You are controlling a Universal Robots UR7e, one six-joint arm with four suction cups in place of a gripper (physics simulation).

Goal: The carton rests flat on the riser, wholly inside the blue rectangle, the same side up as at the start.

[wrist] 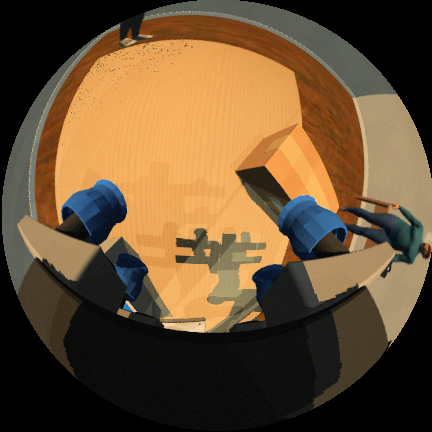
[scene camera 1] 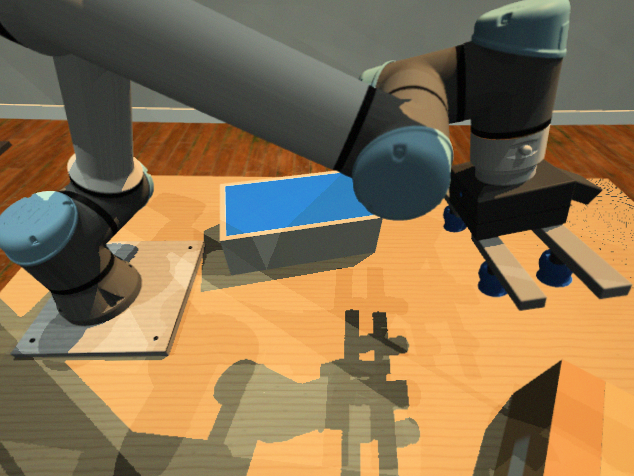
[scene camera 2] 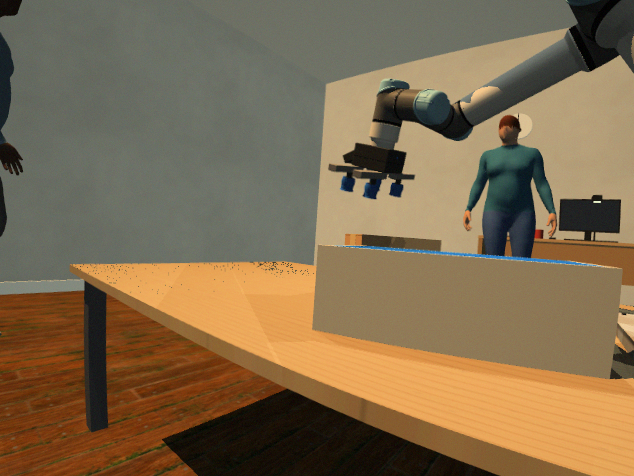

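Where they show: hand at its tool point: (wrist: 199, 249) (scene camera 2: 371, 192); arm's base at its link origin: (scene camera 1: 104, 293).
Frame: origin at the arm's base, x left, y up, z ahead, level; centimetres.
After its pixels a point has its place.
Observation:
The orange-brown carton (scene camera 1: 576, 425) @(x -34.2, y 12.9, z 75.4 cm) (scene camera 2: 402, 242) @(x -37.1, y 11.3, z 69.5 cm) (wrist: 295, 160) @(x -34.1, y 13.0, z 81.0 cm) rests on the table, cut off by the lower right edge of scene camera 1. In scene camera 2 it shows partly behind the riser. The grey riser (scene camera 1: 302, 248) @(x 6.1, y 3.8, z 43.1 cm) (scene camera 2: 460, 312) @(x 25.9, y 3.5, z 40.0 cm) stands apart from it, near the arm's base. The blue rectangle (scene camera 1: 286, 204) @(x 14.6, y 10.2, z 40.0 cm) (scene camera 2: 460, 254) @(x 18.4, y 10.2, z 41.8 cm) covers most of the riser's top inside a pale rim; the forearm and wrist hide its right end in scene camera 1. My gripper (scene camera 1: 504, 251) @(x -13.8, y 23.9, z 70.9 cm) (scene camera 2: 371, 187) (wrist: 203, 247) @(x -13.8, y 23.9, z 70.9 cm) is open, its blue cups holding nothing, high above the table between riser and carton.
The arm's base plate (scene camera 1: 168, 286) @(x 0.4, y 0.4, z 13.3 cm) lies left of the riser on the wooden table (scene camera 1: 286, 317) @(x -8.1, y -1.9, z 38.8 cm) (scene camera 2: 215, 302) @(x 27.9, y -1.9, z 80.7 cm) (wrist: 200, 110) @(x -16.5, y -1.9, z 96.6 cm). A person in green (scene camera 2: 512, 179) (wrist: 407, 232) stands beyond the table. Another person (scene camera 2: 5, 102) (wrist: 131, 30) shows partly at the side.

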